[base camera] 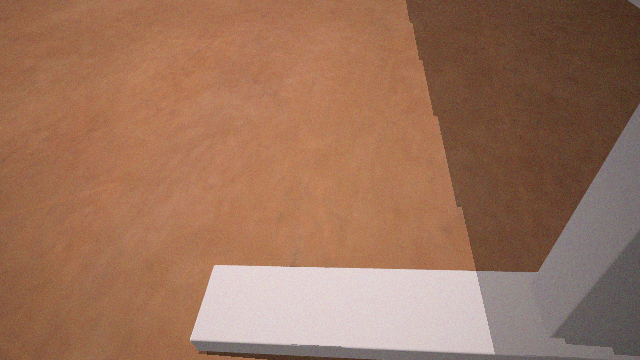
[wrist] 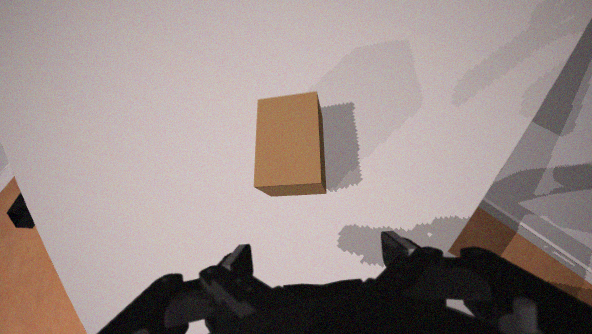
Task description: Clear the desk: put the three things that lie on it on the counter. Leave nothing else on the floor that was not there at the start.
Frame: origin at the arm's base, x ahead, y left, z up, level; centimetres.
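Seen in the pictures: gripper, between the fingertips: (wrist: 316, 252).
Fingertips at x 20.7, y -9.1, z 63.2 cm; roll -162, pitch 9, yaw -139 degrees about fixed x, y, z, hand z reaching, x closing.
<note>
A point is followed by its place in that frame.
A tan box (wrist: 288, 141) @(x 28.4, y -15.1, z 60.4 cm) lies on a white table top (wrist: 125, 150) @(x 50.8, y -3.0, z 55.3 cm) in the middle of the wrist view, with its shadow to its right. The frames do not show whether this surface is the desk or the counter. My gripper (wrist: 316, 252) @(x 20.7, y -9.1, z 63.2 cm) is open, with nothing between its fingers. In the wrist view its fingertips are below the box, apart from it. The base camera view does not show the box or the gripper.
In the base camera view a white slab (base camera: 340, 307) crosses the bottom, joined to a white upright panel (base camera: 600, 220) @(x 25.5, y -17.4, z -24.8 cm) at the right, above the brown floor (base camera: 225, 150) @(x 54.2, y 16.9, z -39.6 cm). In the wrist view a small black object (wrist: 21, 214) @(x 224.9, y 120.0, z -38.1 cm) shows beyond the table's left edge.
</note>
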